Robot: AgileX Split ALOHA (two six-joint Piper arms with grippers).
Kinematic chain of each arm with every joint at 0, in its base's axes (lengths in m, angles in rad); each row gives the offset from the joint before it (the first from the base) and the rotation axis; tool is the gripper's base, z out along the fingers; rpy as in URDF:
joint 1: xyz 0 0 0.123 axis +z
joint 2: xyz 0 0 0 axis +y
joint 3: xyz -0.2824 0 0.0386 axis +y
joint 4: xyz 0.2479 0 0.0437 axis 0.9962 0 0.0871
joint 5: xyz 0 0 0 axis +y
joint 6: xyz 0.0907 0 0.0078 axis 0.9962 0 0.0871
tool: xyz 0 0 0 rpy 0 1.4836 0
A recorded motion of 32 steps. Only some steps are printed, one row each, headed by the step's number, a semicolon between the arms.
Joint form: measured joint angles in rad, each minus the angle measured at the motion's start. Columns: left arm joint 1, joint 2, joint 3, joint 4, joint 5, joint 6; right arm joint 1, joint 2, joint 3, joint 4, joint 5, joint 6.
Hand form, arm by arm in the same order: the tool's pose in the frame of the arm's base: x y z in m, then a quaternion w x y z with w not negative. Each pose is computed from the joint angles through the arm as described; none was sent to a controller.
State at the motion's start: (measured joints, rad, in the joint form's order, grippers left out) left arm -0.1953 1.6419 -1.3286 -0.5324 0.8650 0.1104; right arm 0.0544 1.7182 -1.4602 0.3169 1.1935 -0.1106
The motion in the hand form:
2: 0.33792 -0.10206 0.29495 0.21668 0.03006 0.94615 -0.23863; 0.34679 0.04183 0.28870 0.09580 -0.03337 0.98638 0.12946
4: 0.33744 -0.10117 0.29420 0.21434 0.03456 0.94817 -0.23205; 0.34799 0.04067 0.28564 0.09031 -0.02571 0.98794 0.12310
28: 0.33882 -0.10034 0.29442 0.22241 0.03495 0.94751 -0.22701; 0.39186 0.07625 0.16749 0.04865 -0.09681 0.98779 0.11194
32: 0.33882 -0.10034 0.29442 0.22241 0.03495 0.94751 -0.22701; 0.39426 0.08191 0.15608 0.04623 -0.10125 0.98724 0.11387
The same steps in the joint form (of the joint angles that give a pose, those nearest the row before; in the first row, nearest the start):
2: 0.0000 0.0000 0.0000 0.0143 0.0064 0.0000; 0.0000 0.0019 0.0000 -0.0445 0.0150 0.0246
4: 0.0000 0.0000 0.0000 0.0301 0.0130 0.0000; 0.0000 0.0097 0.0000 -0.0595 0.0160 0.0434
28: 0.0000 0.0000 0.0000 0.0405 -0.0031 0.0000; 0.0881 0.3111 0.0283 -0.0495 -0.2252 -0.0843
32: 0.0000 0.0000 0.0000 0.0405 -0.0031 0.0000; 0.1004 0.3404 0.0283 -0.0406 -0.2501 -0.0920

